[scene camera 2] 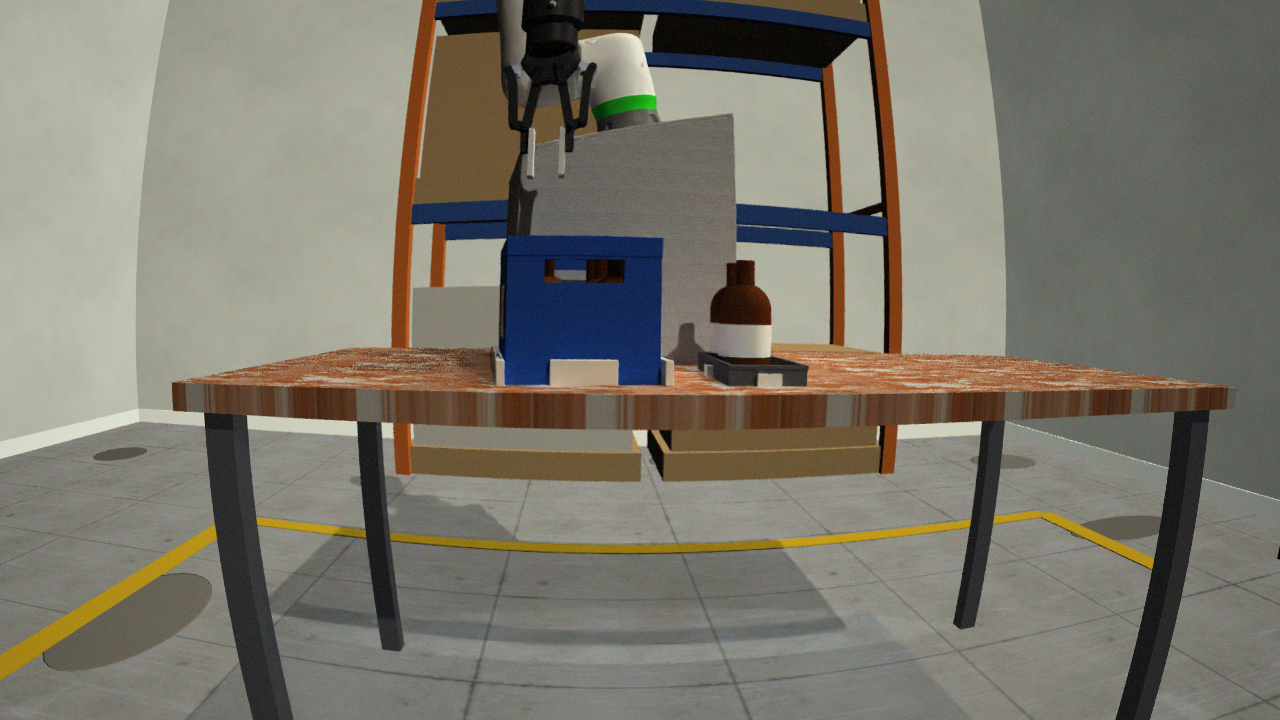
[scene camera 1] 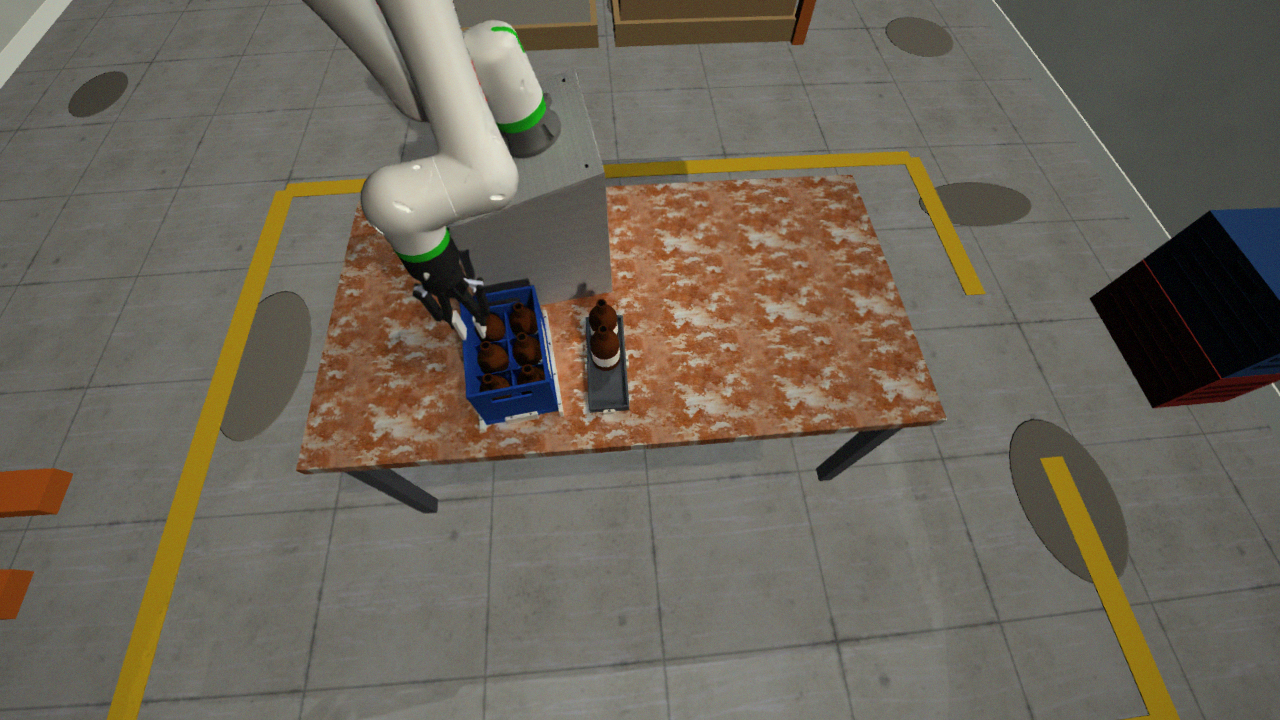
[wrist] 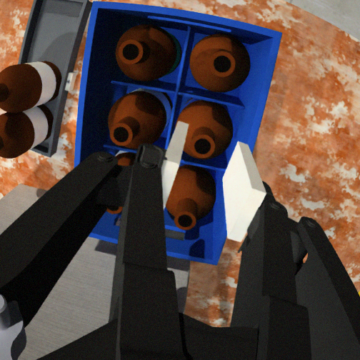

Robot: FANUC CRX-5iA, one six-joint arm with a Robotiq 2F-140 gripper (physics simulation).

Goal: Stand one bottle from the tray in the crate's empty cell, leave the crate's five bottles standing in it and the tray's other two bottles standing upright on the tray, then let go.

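Frame: origin at the arm's base, x ahead, y left, z up, level; centimetres.
Where they show: gripper, fingertip midpoint: point(scene camera 2: 545, 176) point(scene camera 1: 474, 333); arm's base at its link origin: point(scene camera 1: 531, 134).
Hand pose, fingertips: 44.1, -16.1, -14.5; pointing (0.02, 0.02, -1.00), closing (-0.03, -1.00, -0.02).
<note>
Things, the pixels of their top centre, and the offset from my fingertips, as dx, dy, dz. Level surfaces: height alone.
- blue crate at its top centre: point(scene camera 2: 571, 244) point(scene camera 1: 502, 338) -3.6, +3.9, -9.1
- middle-row bottle at its top centre: point(scene camera 1: 485, 345) -2.8, -0.3, -10.3
- grey tray at its top centre: point(scene camera 2: 747, 357) point(scene camera 1: 606, 359) -2.6, +28.0, -24.0
- mottled table at its surface level: dz -26.6
The blue crate point(scene camera 1: 492, 410) point(scene camera 2: 581, 322) point(wrist: 95, 100) stands on the table with a brown bottle standing in every cell; the bottle point(wrist: 125, 160) in one near-base corner is mostly hidden by a finger in the wrist view. A middle-row bottle point(scene camera 1: 492, 356) point(wrist: 207, 125) stands low in its cell. Two bottles point(scene camera 1: 604, 346) point(scene camera 1: 602, 315) point(wrist: 27, 87) point(wrist: 22, 132) stand upright, close together, on the grey tray point(scene camera 1: 607, 391) point(scene camera 2: 778, 371) point(wrist: 50, 35). My gripper point(scene camera 1: 472, 330) point(scene camera 2: 546, 171) point(wrist: 205, 152) is open and empty, its fingertips above the crate's rim and bottle tops.
The tray lies beside the crate on the mottled table point(scene camera 1: 760, 295) point(scene camera 2: 984, 376). Pale blocks point(scene camera 2: 583, 372) sit against the crate's base. The grey robot pedestal point(scene camera 1: 546, 241) point(scene camera 2: 626, 197) rises behind the crate. A storage rack point(scene camera 2: 881, 179) stands farther back.
</note>
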